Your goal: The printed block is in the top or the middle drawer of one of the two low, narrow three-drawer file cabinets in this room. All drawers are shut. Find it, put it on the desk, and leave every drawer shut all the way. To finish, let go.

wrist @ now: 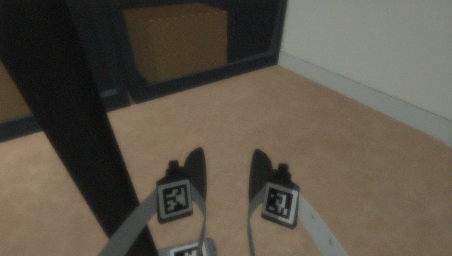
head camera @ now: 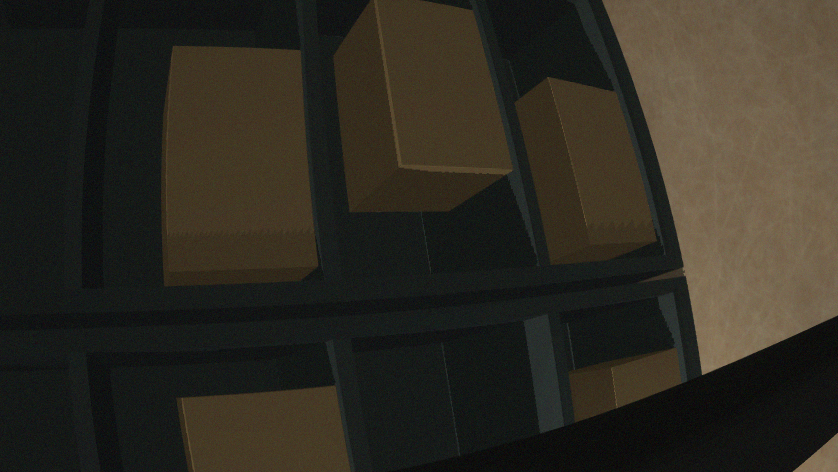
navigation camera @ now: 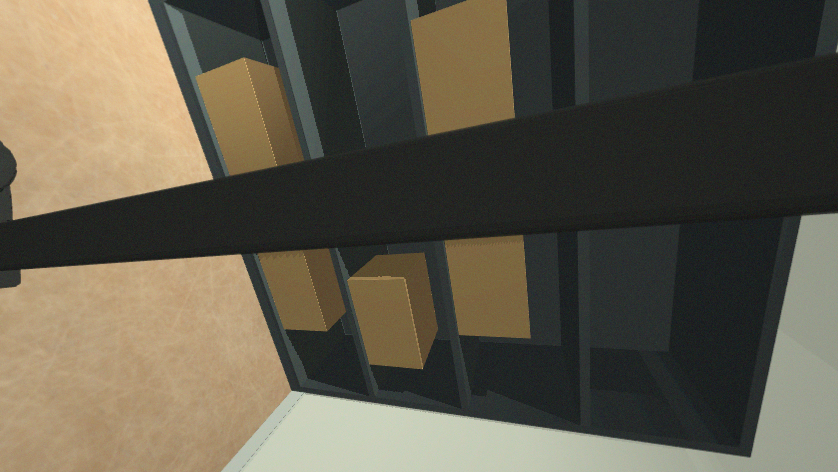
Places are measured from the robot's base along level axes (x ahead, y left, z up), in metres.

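Pixels of known places: gripper, fingertip midpoint: (wrist: 228, 167).
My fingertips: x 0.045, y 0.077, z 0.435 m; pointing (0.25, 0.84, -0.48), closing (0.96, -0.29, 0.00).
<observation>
Behind a point stands the place of what it marks.
My gripper (wrist: 228, 167) @(z 0.435, x 0.045, y 0.077 m) is open, with its two fingers apart and nothing between them. It is above the brown floor (wrist: 225, 115) @(z 0.000, x 0.232, y 0.763 m), in front of a dark shelf rack. The printed block, the two file cabinets and the desk do not show in these views.
The dark shelf rack (head camera: 205, 300) @(z 1.202, x -0.139, y 0.960 m) (navigation camera: 584, 381) @(z 1.431, x 0.480, y 1.170 m) (wrist: 210, 76) @(z 0.040, x 0.235, y 1.087 m) holds several cardboard boxes, one of them a box (head camera: 240, 146) @(z 1.120, x 0.116, y 1.067 m) (navigation camera: 492, 287) @(z 1.144, x 0.125, y 1.070 m) near the middle. A pale wall (navigation camera: 410, 439) @(z 0.756, x 0.771, y 1.127 m) (wrist: 370, 50) @(z 0.238, x 0.894, y 0.762 m) stands beside it. A long black bar (head camera: 703, 422) (navigation camera: 410, 193) crosses both upper views.
</observation>
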